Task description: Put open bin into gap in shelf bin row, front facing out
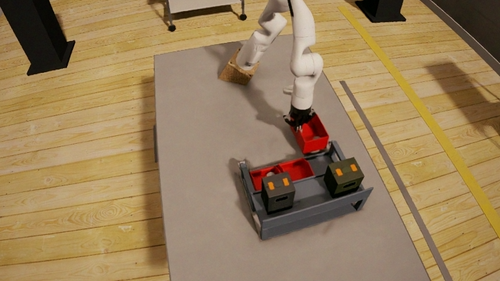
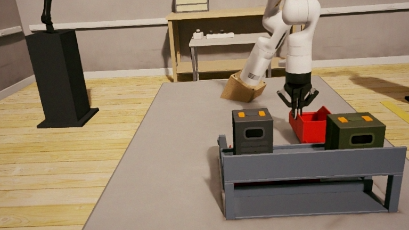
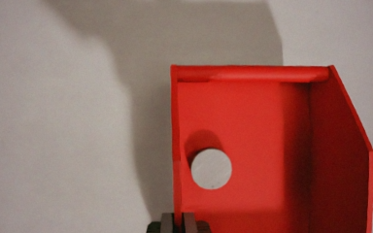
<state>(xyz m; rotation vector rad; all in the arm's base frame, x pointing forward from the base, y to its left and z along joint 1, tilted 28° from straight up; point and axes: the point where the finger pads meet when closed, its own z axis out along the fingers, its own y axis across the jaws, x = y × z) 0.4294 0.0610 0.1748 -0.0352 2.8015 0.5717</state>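
Now: the grey round part 60 mm below my hand, 30 mm behind it and 20 mm to the left of it. Also, from my hand: dark grey box: 300 mm ahead, 160 mm to the right, 60 mm above; green box: 280 mm ahead, 70 mm to the left, 50 mm above; grey shelf: 220 mm ahead, 50 mm to the right, 30 mm below.
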